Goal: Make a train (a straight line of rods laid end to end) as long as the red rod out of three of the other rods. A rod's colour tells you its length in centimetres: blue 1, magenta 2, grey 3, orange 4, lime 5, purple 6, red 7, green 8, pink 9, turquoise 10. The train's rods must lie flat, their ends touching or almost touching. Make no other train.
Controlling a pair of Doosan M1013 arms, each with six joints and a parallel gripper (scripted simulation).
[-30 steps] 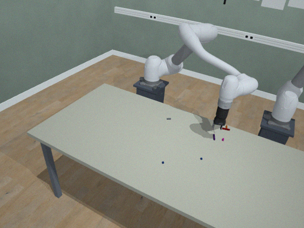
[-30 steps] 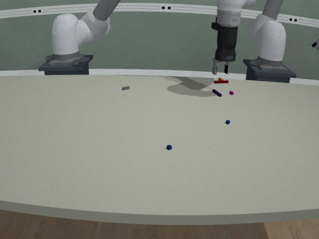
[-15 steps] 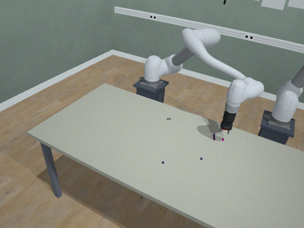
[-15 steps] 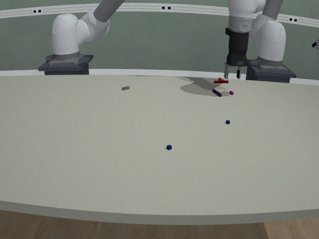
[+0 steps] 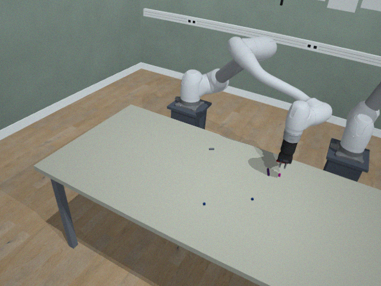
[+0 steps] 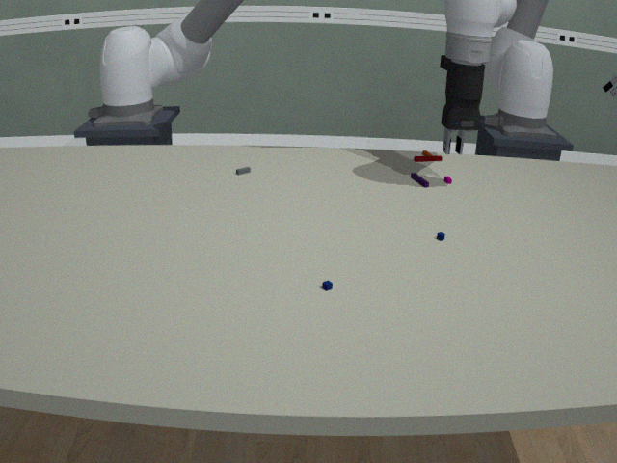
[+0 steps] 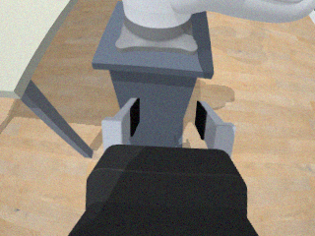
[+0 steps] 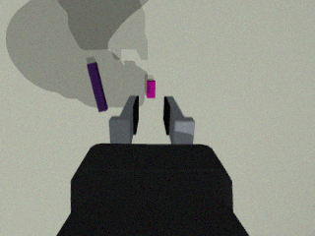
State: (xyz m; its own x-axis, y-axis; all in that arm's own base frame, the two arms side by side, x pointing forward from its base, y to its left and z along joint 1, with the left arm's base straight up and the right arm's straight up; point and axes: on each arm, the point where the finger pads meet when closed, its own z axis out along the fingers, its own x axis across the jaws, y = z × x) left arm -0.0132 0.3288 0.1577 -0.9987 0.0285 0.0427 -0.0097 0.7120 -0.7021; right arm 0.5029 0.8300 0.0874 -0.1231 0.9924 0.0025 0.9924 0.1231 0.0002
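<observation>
Right now my right hand is 80 mm above the magenta rod and 10 mm past it. Round my right hand: red rod (140 mm behind, 80 mm below, 20 mm to the right); orange rod (170 mm behind, 80 mm below, 10 mm to the right); purple rod (80 mm below, 70 mm to the right).
</observation>
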